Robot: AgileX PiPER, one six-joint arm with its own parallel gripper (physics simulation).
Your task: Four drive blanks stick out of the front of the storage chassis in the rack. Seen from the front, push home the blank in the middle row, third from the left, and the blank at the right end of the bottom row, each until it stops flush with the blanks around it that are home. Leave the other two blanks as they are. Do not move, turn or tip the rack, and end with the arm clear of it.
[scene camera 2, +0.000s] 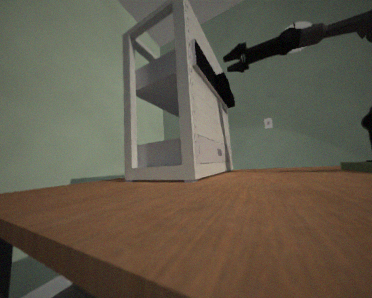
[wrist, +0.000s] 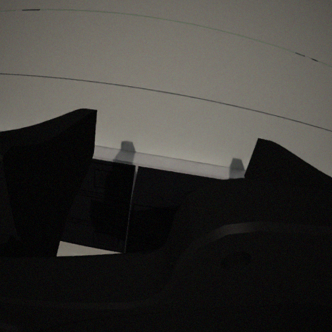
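Note:
The pale rack (scene camera 2: pixel 186 125) stands upright on the table. The storage chassis (scene camera 2: pixel 205 65) (wrist: pixel 155 187) shows as a dark band across its upper front in the scene view. In the wrist view, dark blank faces lie between and below the fingers, split by a thin light upright line. They are too dark to tell which blanks stick out or which rows they are in. My gripper (scene camera 2: pixel 226 64) (wrist: pixel 175 144) is open with nothing between its fingers. It is in front of the chassis, near its far end in the scene view. The gripper body hides the lower part of the wrist view.
The wooden table (scene camera 2: pixel 250 225) carries the rack. Pale front panels (wrist: pixel 165 120) with thin seams lie above the blanks, and a pale strip (wrist: pixel 175 163) runs along their upper edge. A green slab (scene camera 2: pixel 356 166) lies at the right edge. A wall socket (scene camera 2: pixel 268 123) is behind.

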